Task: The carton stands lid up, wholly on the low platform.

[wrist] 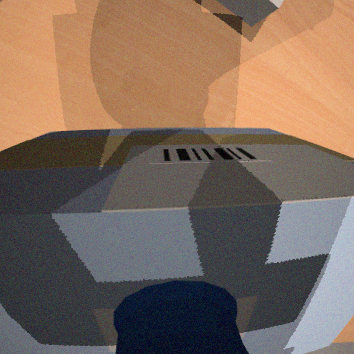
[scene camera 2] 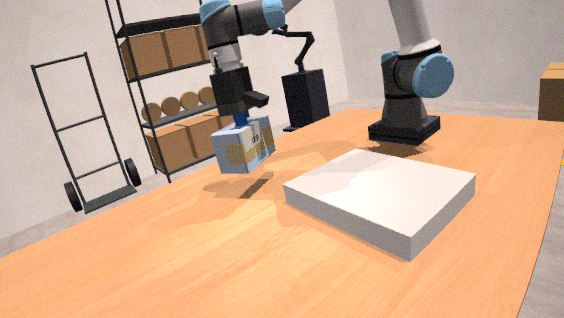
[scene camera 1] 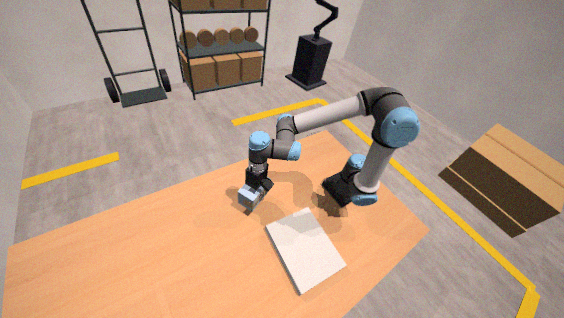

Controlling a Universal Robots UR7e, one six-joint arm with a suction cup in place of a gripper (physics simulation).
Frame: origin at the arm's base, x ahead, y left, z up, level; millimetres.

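Seen in the pictures: hand at its tool point: (wrist: 172, 284); arm's base at its link origin: (scene camera 2: 404, 120) (scene camera 1: 344, 185).
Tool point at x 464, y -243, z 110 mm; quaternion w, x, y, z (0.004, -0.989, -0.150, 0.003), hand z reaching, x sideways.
Note:
Pixels of each thing's top centre, then the offset from my tool point to it. Level surfaces: height alone.
- carton at its top centre: (wrist: 175, 330) (scene camera 2: 240, 124) (scene camera 1: 255, 184) dx +1, dy -4, dz +13 mm
- low platform at its top centre: (scene camera 2: 375, 179) (scene camera 1: 305, 245) dx -33, dy +328, dz -108 mm
- wooden table at its surface level: dz -156 mm
The carton (scene camera 1: 249, 197) (scene camera 2: 242, 150) (wrist: 145, 245) is a light blue box with a tan band and a white barcode label over one top edge. It hangs roughly upright a little above the table, its shadow apart below it in scene camera 2. My gripper (scene camera 2: 240, 119) (wrist: 177, 315), a dark blue suction cup, is on the carton's top face and holds it; in scene camera 1 the cup is hidden. The low platform (scene camera 1: 305, 250) (scene camera 2: 385, 190) is a flat white slab on the table, beside the carton and apart from it. A grey corner of the platform (wrist: 247, 10) shows at the wrist view's top.
The wooden table (scene camera 1: 150, 250) (scene camera 2: 175, 260) bears the platform and the arm's base (scene camera 1: 342, 190) (scene camera 2: 405, 130). Beyond the table stand a hand truck (scene camera 1: 144, 97) (scene camera 2: 110, 199), a shelf rack, a black pedestal (scene camera 1: 311, 60) (scene camera 2: 306, 100) and a large cardboard box (scene camera 1: 510, 185) (scene camera 2: 552, 95).

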